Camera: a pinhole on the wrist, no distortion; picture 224 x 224 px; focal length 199.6 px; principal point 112.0 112.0 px. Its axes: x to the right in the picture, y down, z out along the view. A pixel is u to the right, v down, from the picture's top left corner.
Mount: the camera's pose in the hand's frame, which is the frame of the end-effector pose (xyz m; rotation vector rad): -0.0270 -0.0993 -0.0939 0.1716 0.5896 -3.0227
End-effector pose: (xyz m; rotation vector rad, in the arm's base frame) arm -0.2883 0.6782 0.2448 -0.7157 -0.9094 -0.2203
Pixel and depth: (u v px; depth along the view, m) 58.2 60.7 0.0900
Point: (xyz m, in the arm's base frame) -0.3482 0.5936 0.2868
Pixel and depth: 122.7 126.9 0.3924
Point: -0.6302 0.6270 0.4116
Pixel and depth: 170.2 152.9 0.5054
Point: -0.8030 0.5647 0.3887
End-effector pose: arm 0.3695 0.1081 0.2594 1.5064 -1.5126 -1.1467
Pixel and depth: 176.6 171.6 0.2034
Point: 0.4058 0.2380 0.0306
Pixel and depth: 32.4 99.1 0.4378
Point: 0.1319 0.0611 -0.0893
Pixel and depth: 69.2 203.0 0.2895
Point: 0.3679 0.1290 -0.0941
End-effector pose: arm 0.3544 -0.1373 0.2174 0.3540 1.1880 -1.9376
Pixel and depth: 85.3 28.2 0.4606
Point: 0.3698 -0.4478 0.5005
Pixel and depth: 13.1 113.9 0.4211
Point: 0.1271 -0.4162 0.4530
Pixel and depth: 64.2 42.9 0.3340
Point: 0.3048 -0.3404 0.4189
